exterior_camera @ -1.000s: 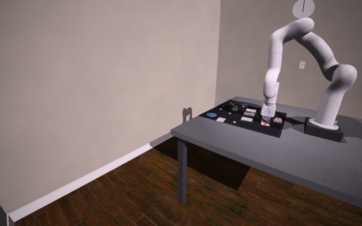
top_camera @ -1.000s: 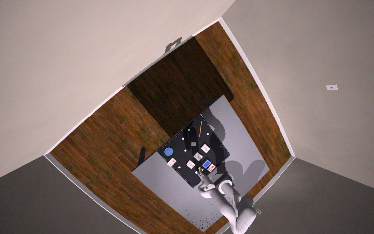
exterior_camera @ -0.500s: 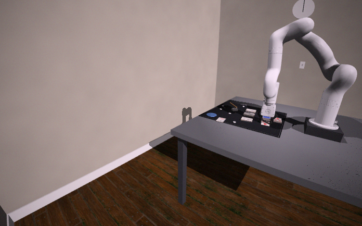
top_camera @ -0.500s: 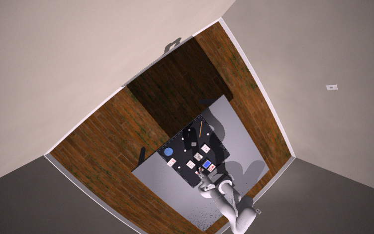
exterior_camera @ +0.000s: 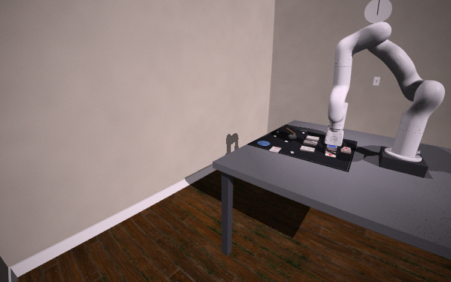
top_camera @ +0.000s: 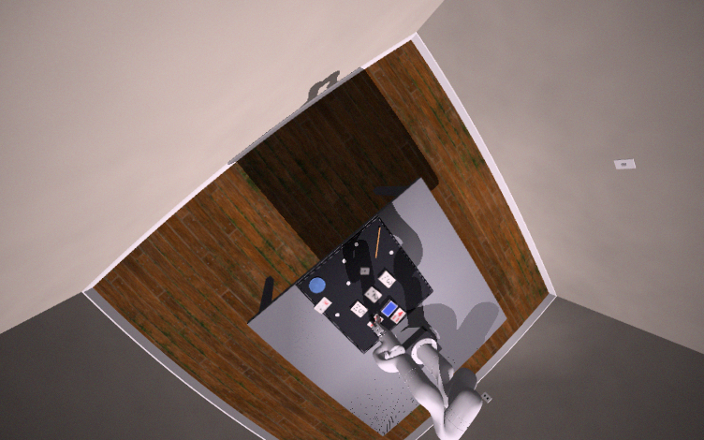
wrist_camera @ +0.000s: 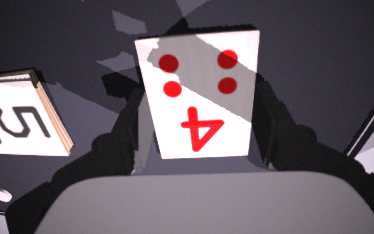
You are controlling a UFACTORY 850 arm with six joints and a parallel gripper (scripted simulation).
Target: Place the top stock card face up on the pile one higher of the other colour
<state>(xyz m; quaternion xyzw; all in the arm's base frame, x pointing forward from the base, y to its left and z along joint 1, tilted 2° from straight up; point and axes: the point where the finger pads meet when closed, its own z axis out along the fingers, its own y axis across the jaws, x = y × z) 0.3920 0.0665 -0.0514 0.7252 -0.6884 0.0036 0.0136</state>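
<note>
My hand is 10 mm above the red 4 card. Also, from my hand: red 4: 120 mm to the right, 90 mm behind, 10 mm below; then black 5: 150 mm ahead, 10 mm to the left, 10 mm below; then black 2: 150 mm ahead, 110 mm to the right.
</note>
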